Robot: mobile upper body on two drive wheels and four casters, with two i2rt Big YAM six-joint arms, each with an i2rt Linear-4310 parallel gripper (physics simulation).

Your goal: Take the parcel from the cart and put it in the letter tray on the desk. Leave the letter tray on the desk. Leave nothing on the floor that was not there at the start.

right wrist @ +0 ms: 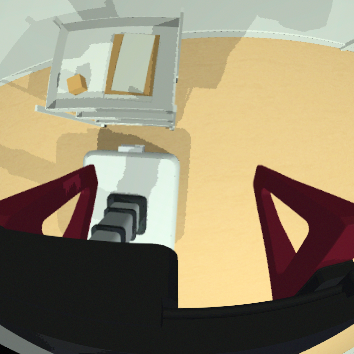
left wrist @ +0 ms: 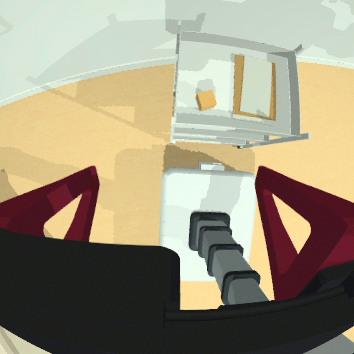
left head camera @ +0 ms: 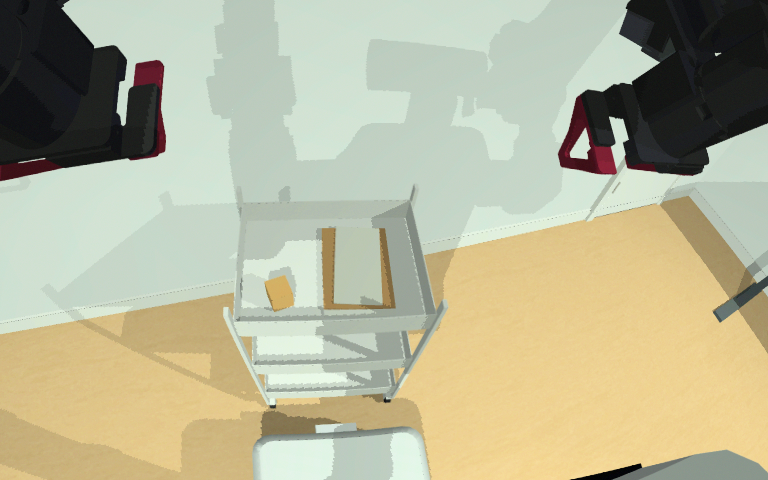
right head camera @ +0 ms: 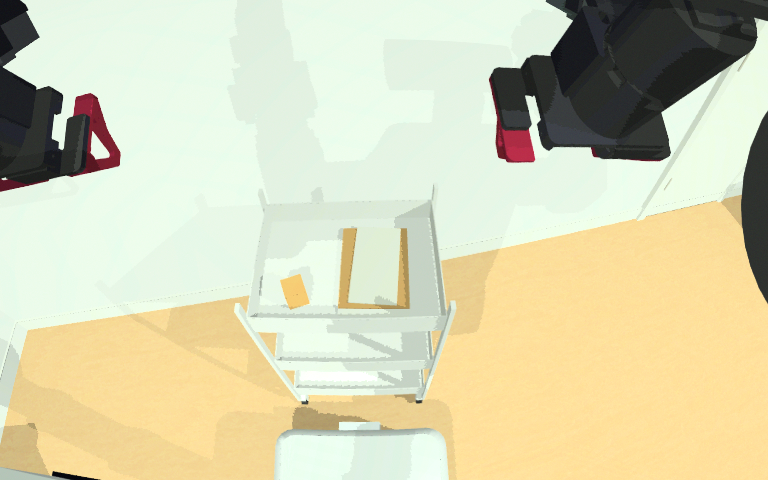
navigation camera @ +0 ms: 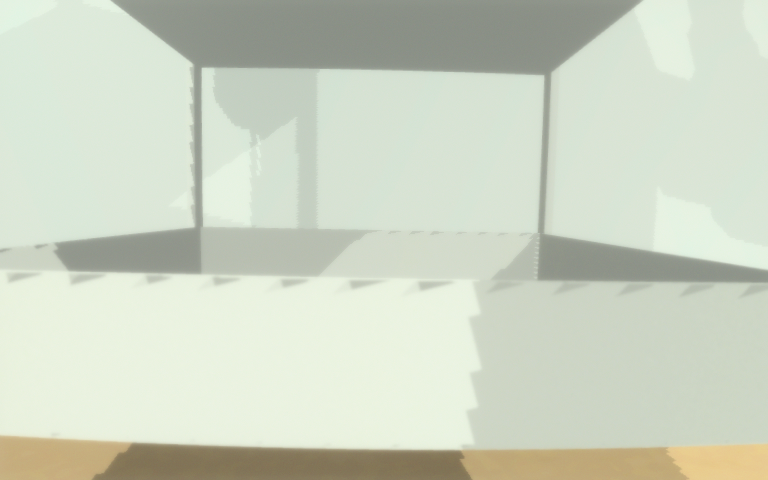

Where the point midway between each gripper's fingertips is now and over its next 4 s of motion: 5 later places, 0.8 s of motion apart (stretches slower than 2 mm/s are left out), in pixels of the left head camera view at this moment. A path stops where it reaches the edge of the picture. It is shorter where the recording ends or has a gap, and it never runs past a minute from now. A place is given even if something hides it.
My left gripper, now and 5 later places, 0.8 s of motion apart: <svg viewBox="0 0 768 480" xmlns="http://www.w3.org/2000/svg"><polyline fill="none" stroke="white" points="112,152 210,116 216,124 284,182 272,230 269,247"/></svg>
My right gripper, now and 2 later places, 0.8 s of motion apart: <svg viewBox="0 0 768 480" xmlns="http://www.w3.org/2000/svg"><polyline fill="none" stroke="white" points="595,161 666,204 695,267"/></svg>
